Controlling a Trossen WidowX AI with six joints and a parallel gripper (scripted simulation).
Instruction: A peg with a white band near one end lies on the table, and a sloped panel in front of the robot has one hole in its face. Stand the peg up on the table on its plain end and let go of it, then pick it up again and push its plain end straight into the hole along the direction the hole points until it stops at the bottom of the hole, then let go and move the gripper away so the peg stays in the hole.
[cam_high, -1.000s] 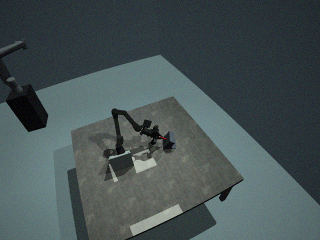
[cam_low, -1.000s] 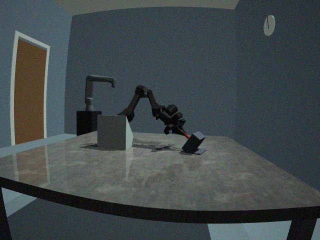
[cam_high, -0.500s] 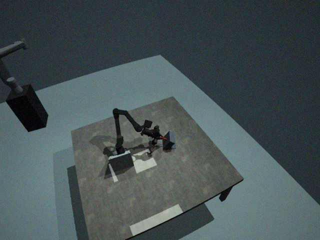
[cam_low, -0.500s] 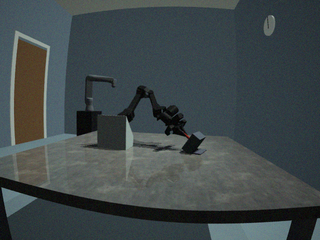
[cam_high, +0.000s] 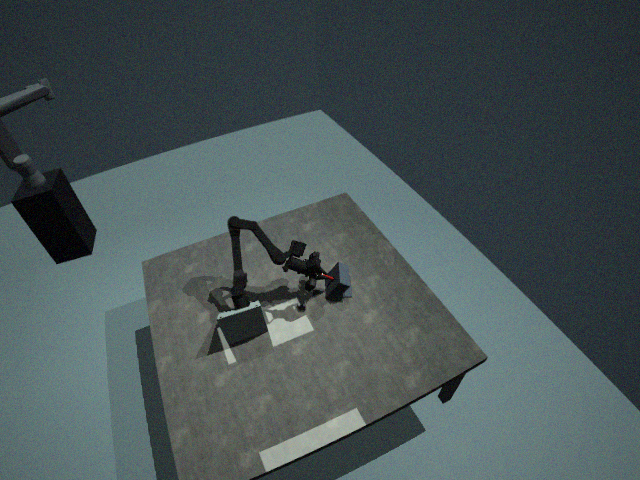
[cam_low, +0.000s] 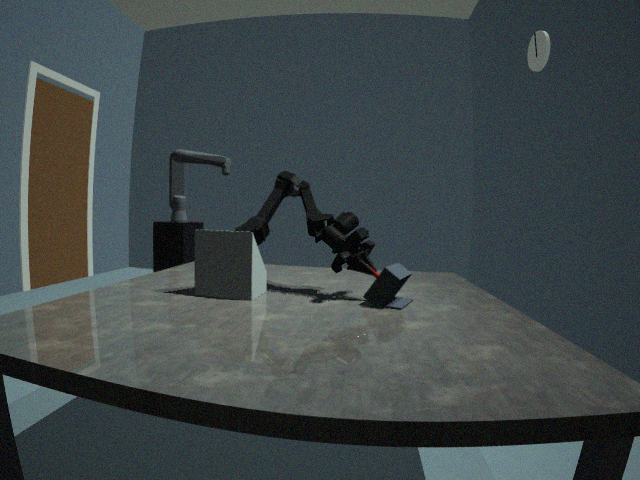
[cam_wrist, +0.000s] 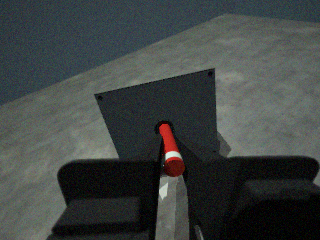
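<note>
My gripper tip is now 40 mm short of the sloped panel, 10 mm to the left of it and 30 mm above it. Round my gripper tip: red peg (10 mm behind, 10 mm above).
</note>
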